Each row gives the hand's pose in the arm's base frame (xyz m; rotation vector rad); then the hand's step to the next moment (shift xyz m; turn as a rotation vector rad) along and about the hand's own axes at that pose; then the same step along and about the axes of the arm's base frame.
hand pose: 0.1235 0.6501 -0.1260 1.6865 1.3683 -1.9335
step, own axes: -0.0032 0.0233 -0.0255 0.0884 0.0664 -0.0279
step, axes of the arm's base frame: 0.0337 0.0055 -0.0059 0.0368 0.0194 -0.1062
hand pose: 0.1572 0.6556 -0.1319 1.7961 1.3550 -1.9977
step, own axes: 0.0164 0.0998 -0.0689 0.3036 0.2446 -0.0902
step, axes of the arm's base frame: 0.1078 -0.0048 -0.0576 0.1327 0.0530 -0.3738
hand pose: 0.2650 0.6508 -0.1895 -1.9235 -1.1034 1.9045
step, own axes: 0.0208 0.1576 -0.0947 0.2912 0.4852 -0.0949
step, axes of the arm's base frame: 0.1406 -0.0638 -0.1020 0.2227 -0.1204 -0.5149
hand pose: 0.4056 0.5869 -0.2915 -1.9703 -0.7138 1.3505
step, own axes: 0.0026 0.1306 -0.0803 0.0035 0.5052 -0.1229
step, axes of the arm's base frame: 0.0869 -0.0989 -0.0786 0.1571 -0.3501 -0.3509
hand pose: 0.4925 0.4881 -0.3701 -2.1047 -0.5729 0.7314
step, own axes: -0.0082 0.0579 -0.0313 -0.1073 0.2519 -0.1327
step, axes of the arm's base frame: 0.0233 -0.0549 -0.0291 0.0468 -0.2811 -0.1068
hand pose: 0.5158 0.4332 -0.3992 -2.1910 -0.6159 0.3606
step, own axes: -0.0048 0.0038 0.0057 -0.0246 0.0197 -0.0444
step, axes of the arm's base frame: -0.0054 -0.0011 -0.0063 0.0053 -0.0524 0.0138
